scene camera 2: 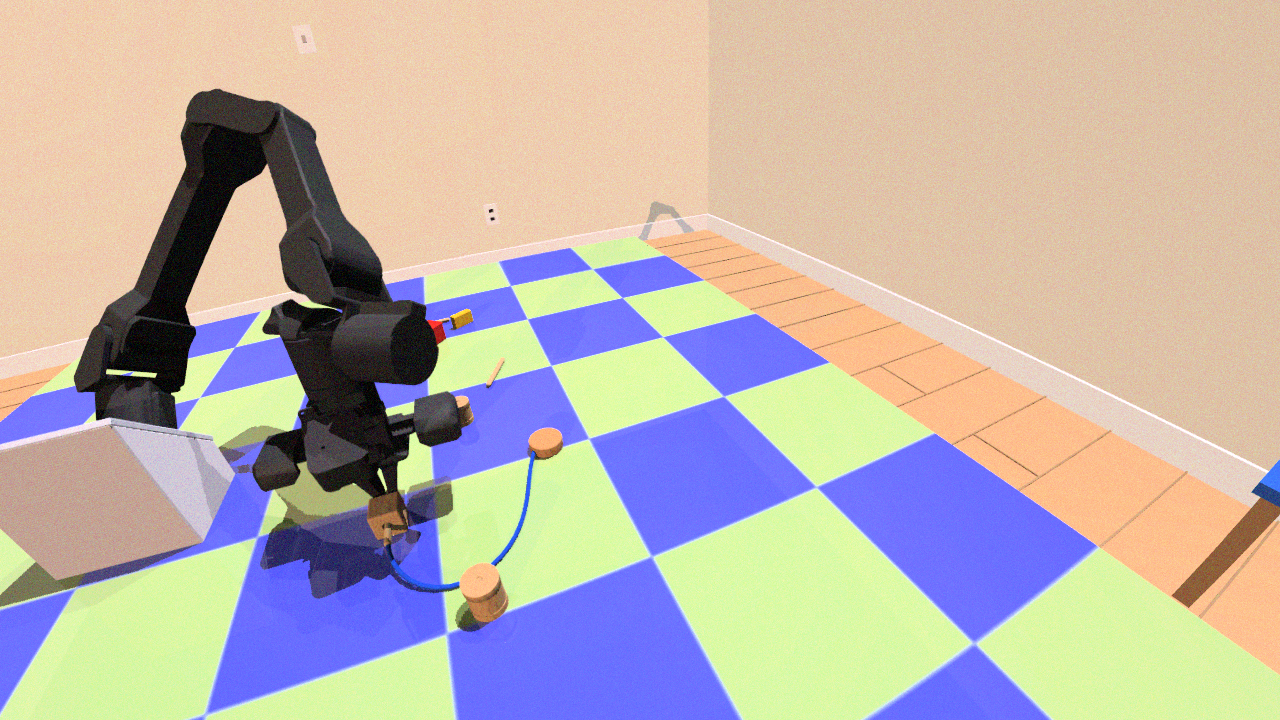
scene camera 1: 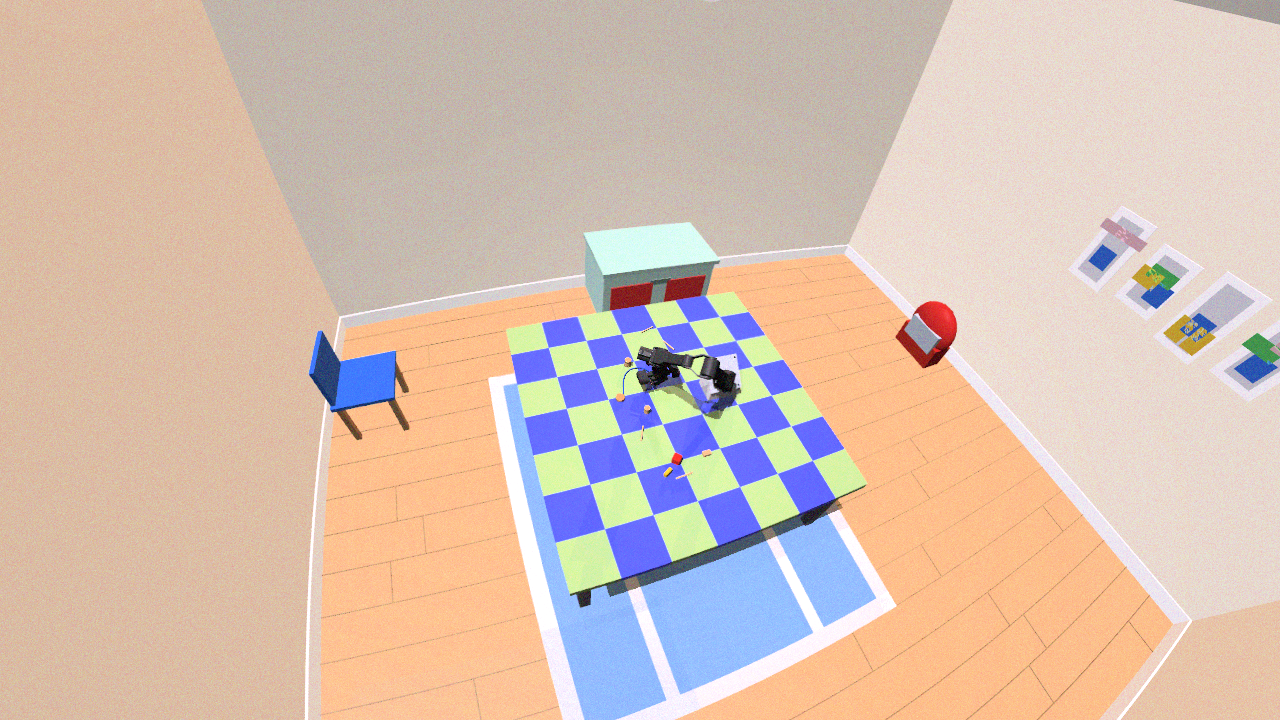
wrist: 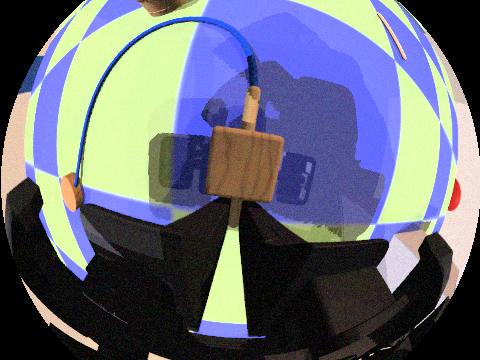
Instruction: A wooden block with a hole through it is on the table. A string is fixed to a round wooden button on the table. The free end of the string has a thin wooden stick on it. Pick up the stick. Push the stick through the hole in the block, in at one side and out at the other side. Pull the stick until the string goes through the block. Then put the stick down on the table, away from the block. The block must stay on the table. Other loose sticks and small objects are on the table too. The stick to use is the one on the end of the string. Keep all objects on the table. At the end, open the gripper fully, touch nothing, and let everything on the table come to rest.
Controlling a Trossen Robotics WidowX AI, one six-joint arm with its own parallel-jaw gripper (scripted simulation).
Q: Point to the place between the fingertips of my gripper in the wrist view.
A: At 235, 202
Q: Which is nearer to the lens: the wooden block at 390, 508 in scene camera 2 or the wooden cylinder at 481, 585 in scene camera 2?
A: The wooden cylinder.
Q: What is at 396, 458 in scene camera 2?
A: My gripper.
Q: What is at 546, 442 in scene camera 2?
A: A flat round button.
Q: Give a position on a wooden block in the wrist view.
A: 242, 165
